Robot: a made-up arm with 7 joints. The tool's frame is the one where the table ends. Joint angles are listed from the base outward.
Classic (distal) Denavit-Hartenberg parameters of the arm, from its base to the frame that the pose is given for. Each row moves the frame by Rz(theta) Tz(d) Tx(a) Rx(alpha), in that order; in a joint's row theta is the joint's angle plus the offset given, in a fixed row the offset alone. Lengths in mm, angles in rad.
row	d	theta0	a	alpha
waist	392.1	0	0	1.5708
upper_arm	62.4	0	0	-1.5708
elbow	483.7	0	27.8	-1.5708
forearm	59.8	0	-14.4	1.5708
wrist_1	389.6	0	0	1.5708
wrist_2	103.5	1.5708	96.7	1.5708
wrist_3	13.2	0	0	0
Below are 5 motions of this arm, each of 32 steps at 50 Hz.
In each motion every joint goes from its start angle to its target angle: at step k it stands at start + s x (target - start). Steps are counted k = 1, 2, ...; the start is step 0. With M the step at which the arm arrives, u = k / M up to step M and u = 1 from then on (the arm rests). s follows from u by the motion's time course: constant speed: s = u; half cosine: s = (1 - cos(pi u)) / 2; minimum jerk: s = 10 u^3 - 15 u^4 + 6 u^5.
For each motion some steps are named. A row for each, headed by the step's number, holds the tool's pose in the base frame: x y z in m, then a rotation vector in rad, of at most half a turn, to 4 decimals.
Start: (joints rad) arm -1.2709 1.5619 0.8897 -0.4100 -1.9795 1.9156 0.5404
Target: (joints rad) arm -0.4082 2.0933 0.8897 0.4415 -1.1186 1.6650 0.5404
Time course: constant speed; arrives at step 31
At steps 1, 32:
1: -0.3364 0.7274 0.1270 -1.9635 0.6813 0.8307
32: -0.6804 0.3475 -0.0949 -2.0224 1.0578 1.5906

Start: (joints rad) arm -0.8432 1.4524 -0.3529 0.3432 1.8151 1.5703 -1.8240
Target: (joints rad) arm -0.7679 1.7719 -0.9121 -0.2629 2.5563 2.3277 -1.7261
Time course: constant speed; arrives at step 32
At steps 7, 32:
7: -0.6739 0.5023 0.6378 -1.6174 0.1680 1.8195
32: -0.6285 0.5561 0.3327 -2.4044 0.3696 1.8907

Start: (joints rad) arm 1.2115 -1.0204 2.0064 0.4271 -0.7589 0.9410 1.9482
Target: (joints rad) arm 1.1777 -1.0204 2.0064 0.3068 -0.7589 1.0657 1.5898
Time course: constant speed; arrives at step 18
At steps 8, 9, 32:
8: 0.3053 0.7228 0.9427 -1.3663 0.2922 1.3026
9: 0.3100 0.7214 0.9416 -1.3561 0.2895 1.2820
32: 0.3518 0.7078 0.9305 -1.2718 0.2703 1.0898

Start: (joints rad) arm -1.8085 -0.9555 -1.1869 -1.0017 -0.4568 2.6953 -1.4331
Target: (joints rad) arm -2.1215 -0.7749 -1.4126 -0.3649 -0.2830 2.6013 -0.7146
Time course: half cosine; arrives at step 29
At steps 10, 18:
10: 0.0493 -0.4611 0.8476 -0.4560 1.7729 -0.5177
18: -0.0636 -0.4849 0.9090 0.1558 1.6621 -0.5807

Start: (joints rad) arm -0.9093 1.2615 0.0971 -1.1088 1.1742 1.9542 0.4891
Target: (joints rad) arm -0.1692 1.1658 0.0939 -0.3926 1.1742 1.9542 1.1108
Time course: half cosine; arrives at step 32
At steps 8, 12, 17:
8: -0.6395 0.4380 0.3839 0.8631 -2.2008 -0.5774
12: -0.7011 0.3731 0.4334 0.8631 -2.0731 -0.5979
17: -0.7702 0.2565 0.5112 0.8510 -1.8720 -0.5788

